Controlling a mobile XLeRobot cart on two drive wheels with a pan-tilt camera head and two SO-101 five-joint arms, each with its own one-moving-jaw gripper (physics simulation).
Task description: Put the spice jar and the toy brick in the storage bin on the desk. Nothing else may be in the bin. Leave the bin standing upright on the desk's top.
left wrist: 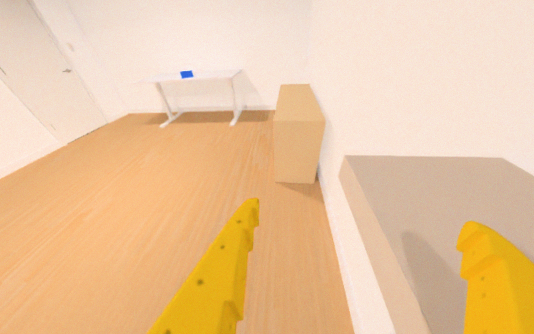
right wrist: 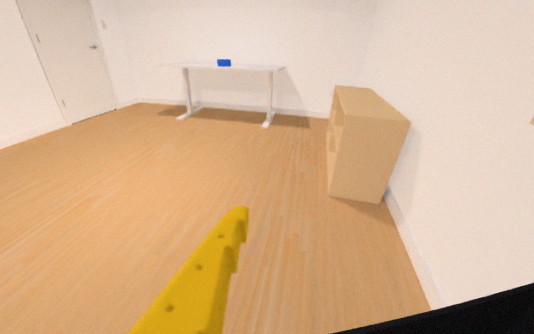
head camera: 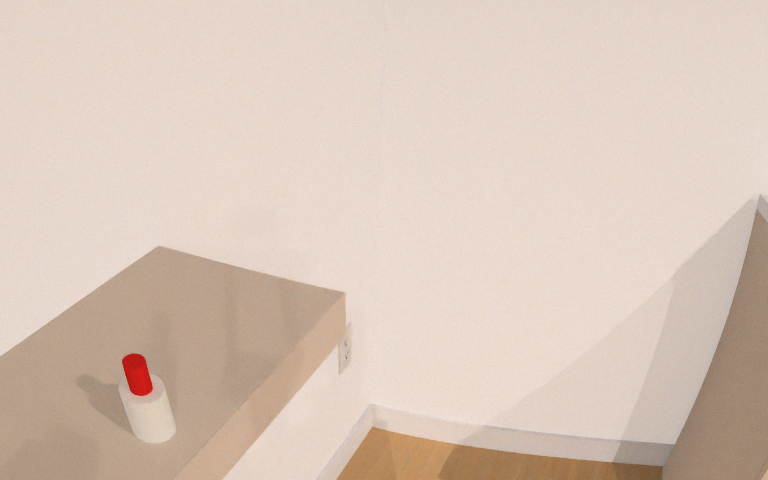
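A white cylinder with a narrower red top stands upright on a brown ledge in the head view; it may be the spice jar. A small blue box, possibly the storage bin, sits on the far white desk; its inside cannot be made out. The toy brick cannot be identified in these views. My left gripper is open and empty, with its right jaw drawn over the ledge top. My right gripper is fully open and empty, with one notched jaw showing.
A light wooden shelf unit stands by the right wall, between me and the desk. A door is at the far left. A brown panel rises at the head view's right. A black edge crosses the right wrist view's lower corner.
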